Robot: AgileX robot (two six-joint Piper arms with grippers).
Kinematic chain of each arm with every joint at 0, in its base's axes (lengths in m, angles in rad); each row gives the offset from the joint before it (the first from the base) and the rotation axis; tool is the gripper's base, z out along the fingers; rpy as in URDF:
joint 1: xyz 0 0 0.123 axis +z
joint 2: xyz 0 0 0 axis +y
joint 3: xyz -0.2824 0 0.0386 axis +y
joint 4: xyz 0.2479 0 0.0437 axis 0.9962 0 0.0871
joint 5: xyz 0 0 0 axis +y
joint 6: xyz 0.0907 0 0.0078 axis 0.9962 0 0.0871
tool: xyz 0 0 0 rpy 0 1.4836 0
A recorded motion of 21 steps. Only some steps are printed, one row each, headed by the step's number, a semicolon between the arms.
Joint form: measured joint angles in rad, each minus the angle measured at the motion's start. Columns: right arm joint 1, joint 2, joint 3, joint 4, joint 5, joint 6; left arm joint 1, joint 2, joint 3, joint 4, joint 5, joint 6.
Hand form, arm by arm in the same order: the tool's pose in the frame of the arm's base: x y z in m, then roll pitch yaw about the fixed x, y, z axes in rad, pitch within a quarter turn. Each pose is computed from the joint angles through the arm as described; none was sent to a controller.
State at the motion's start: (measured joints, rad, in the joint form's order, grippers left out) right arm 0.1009 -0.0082 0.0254 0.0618 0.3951 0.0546; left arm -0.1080 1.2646 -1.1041 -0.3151 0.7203 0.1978
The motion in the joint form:
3: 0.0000 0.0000 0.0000 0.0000 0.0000 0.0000; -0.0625 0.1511 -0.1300 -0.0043 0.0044 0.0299
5: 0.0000 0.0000 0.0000 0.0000 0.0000 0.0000; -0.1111 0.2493 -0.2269 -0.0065 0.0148 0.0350
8: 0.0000 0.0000 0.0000 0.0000 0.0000 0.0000; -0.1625 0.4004 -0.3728 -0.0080 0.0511 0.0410
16: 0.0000 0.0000 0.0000 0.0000 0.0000 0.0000; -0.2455 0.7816 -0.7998 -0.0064 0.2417 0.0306
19: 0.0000 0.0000 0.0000 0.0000 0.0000 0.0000; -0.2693 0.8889 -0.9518 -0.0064 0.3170 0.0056
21: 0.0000 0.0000 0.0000 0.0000 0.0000 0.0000; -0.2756 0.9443 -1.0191 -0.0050 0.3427 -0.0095
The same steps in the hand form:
3: 0.0516 0.0074 0.1696 2.8005 1.2258 2.9068; 0.3009 -0.0711 0.3426 -2.9175 0.7741 2.9916
5: 0.0516 0.0074 0.1696 2.8005 1.2258 2.9068; 0.3236 -0.0918 0.3408 -2.9191 0.7640 2.9353
8: 0.0516 0.0074 0.1696 2.8005 1.2258 2.9068; 0.3564 -0.1198 0.3306 -2.9212 0.7257 2.8669
16: 0.0516 0.0074 0.1696 2.8005 1.2258 2.9068; 0.4263 -0.1825 0.2908 -2.9051 0.5885 2.7414
19: 0.0516 0.0074 0.1696 2.8005 1.2258 2.9068; 0.4408 -0.2014 0.2820 -2.8872 0.5557 2.7239
21: 0.0516 0.0074 0.1696 2.8005 1.2258 2.9068; 0.4489 -0.2082 0.2737 -2.8793 0.5394 2.7261

